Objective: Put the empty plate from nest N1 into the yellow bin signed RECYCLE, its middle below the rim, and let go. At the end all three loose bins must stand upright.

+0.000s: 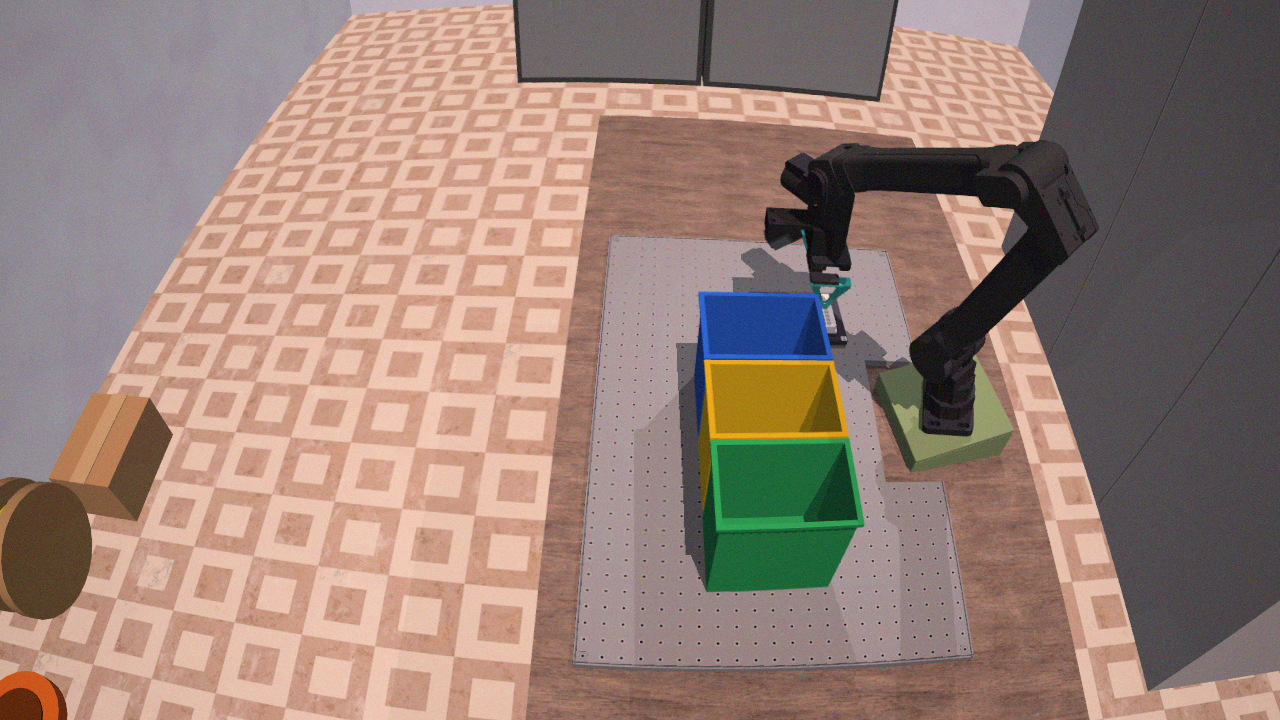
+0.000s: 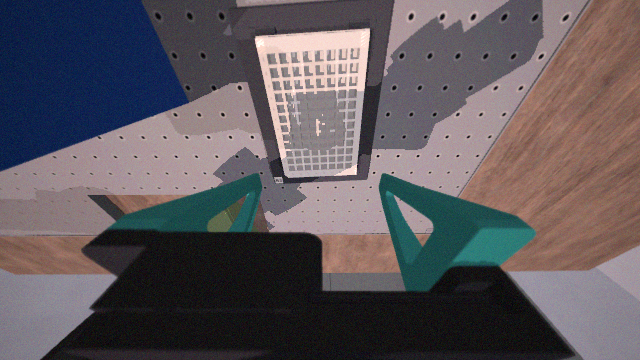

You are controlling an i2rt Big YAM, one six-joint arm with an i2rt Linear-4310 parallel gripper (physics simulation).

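Places are measured from the arm's base along level axes (x ahead, y left, z up), in metres.
Pixels of known places: gripper, fingertip midpoint: (image 1: pixel 819 287) (image 2: pixel 320 180); arm's base, origin of the base link: (image 1: pixel 947 404).
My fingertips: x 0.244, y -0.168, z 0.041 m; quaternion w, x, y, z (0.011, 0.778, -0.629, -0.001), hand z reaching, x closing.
Observation:
Ahead of a thing's pixels: the offset from my fingertips to its top centre. "spot": to the spot under its first point. Level surfaces: height alone.
The white plate {dx +0.028, dy +0.008, dz -0.052 m} (image 1: pixel 828 317) (image 2: pixel 312 65), with a grid of wells, lies in a dark nest (image 1: pixel 839 340) (image 2: pixel 369 125) beside the blue bin. No nest number is readable. My gripper (image 1: pixel 823 291) (image 2: pixel 320 180) is open and empty, its teal fingers apart above the mat near the plate; their exact height is unclear. The yellow bin {dx +0.046, dy +0.345, dz +0.102 m} (image 1: pixel 774 394) stands upright between the upright blue bin {dx +0.079, dy +0.217, dz +0.102 m} (image 1: pixel 760 326) (image 2: pixel 75 75) and the upright green bin {dx +0.013, dy +0.474, dz +0.102 m} (image 1: pixel 774 559). The RECYCLE sign does not show.
The bins stand close together in a row on the grey perforated mat {dz -0.078 m} (image 1: pixel 644 286) (image 2: pixel 425 195). The arm's base stands on a green block (image 1: pixel 899 420). A pale edge {spot: dx +0.106, dy +0.026, dz -0.067 m} (image 2: pixel 315 2) shows beyond the plate. The blue bin is close beside the nest.

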